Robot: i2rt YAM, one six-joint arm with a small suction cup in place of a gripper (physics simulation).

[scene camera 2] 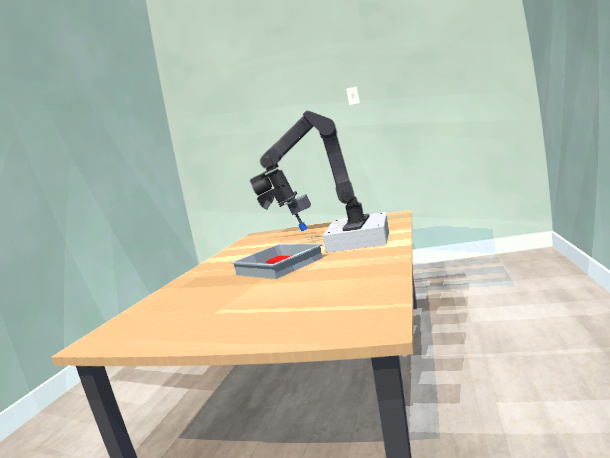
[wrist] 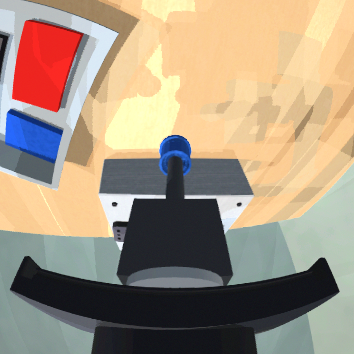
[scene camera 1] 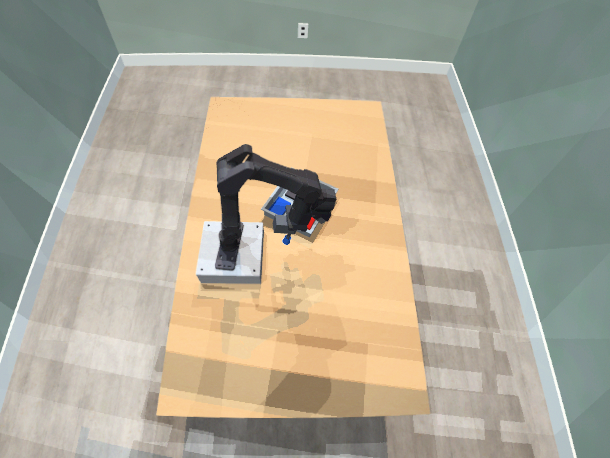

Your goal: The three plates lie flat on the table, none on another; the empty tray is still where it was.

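Note:
The suction cup (scene camera 1: 287, 224) is holding nothing. In the wrist view, the suction cup (wrist: 172, 143) appears with a red plate (wrist: 45, 52) and a blue plate (wrist: 32, 136); the cup is 18 cm from the middle of the red plate. The blue plate rests on a grey tray (scene camera 2: 302, 255). Scene camera 2 misses the blue plate, hidden by the grey tray.

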